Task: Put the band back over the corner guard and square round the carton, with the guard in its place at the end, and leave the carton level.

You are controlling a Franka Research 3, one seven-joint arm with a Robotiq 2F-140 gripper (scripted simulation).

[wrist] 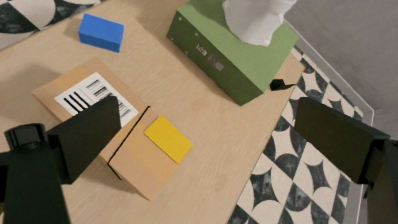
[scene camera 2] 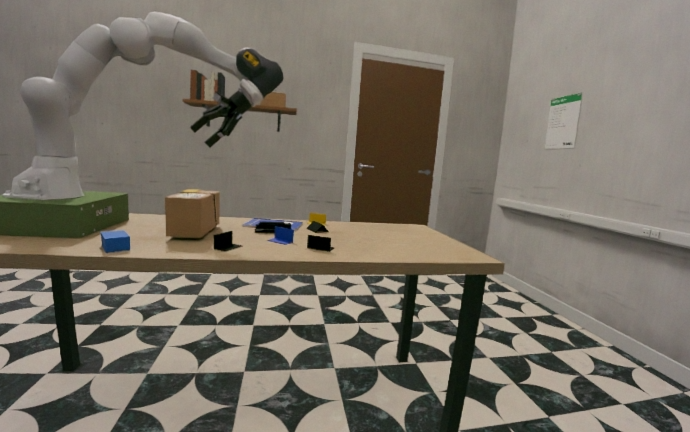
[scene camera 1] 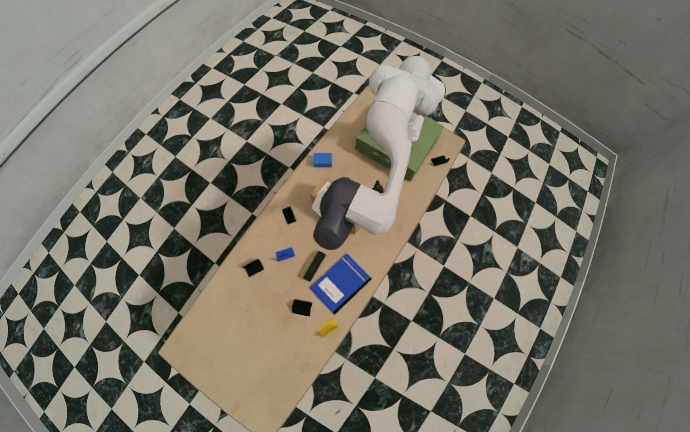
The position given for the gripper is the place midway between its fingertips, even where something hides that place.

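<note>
A yellow corner guard [wrist: 161, 132] and a blue block [wrist: 94, 31] are visible in the scene, and so is the gripper [scene camera 2: 199, 137] [wrist: 208, 112].
</note>
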